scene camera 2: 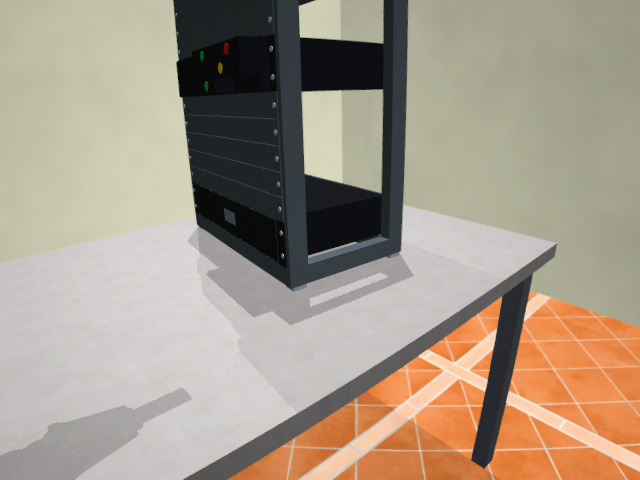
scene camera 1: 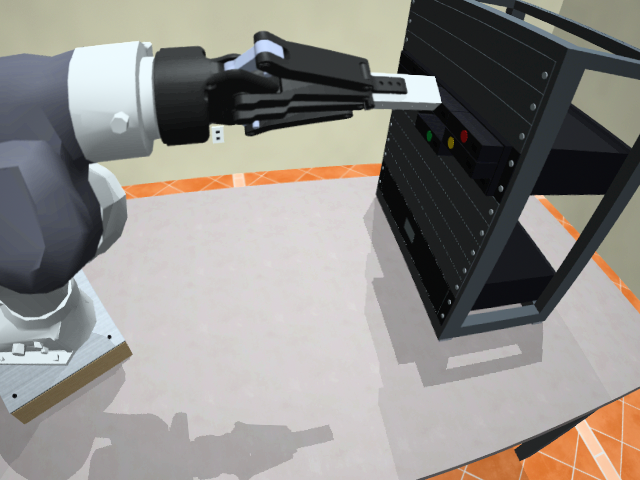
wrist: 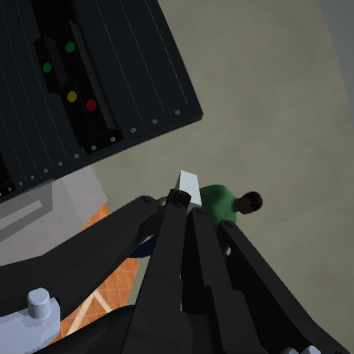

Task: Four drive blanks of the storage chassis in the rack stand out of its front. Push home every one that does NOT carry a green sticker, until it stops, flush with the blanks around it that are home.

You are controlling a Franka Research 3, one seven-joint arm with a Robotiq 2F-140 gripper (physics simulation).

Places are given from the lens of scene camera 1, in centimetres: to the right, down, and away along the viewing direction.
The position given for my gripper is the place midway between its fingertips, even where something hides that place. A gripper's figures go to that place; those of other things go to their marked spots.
my gripper (scene camera 1: pixel 433 93): 10, -13, 33
rack (scene camera 1: pixel 462 242): 25, 0, 67
